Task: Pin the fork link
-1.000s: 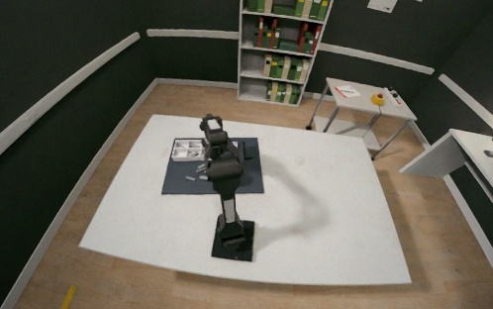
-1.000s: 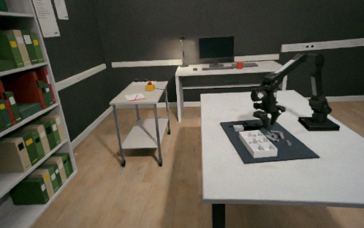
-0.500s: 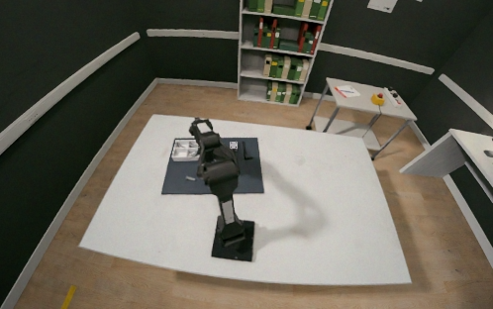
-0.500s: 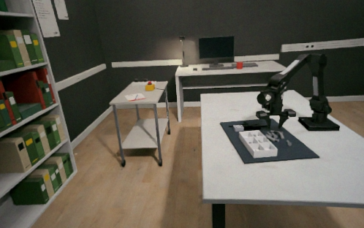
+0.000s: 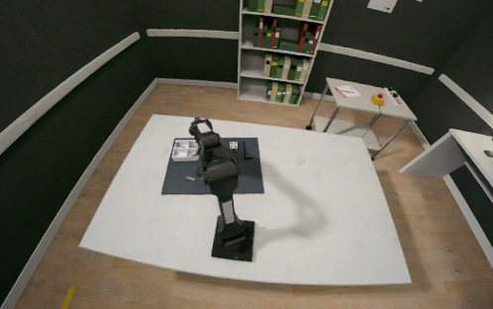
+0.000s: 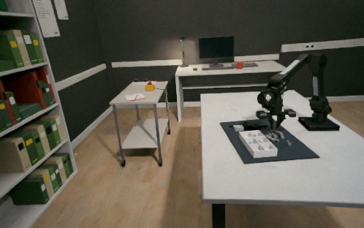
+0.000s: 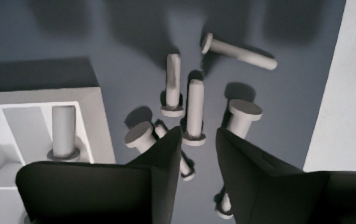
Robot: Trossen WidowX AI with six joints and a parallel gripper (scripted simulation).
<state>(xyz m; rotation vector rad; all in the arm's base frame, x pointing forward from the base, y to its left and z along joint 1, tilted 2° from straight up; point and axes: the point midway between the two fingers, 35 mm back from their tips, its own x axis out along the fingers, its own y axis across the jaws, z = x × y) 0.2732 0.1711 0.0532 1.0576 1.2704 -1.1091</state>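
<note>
Right now the pin is 70 mm below my hand, 20 mm to the right of it and 20 mm ahead of it. From my hand the other things lie so: dark blue mat 80 mm below, 60 mm ahead; eye plate 100 mm ahead, 90 mm to the right, 70 mm below; white parts box 110 mm to the left, 100 mm ahead, 70 mm below.
</note>
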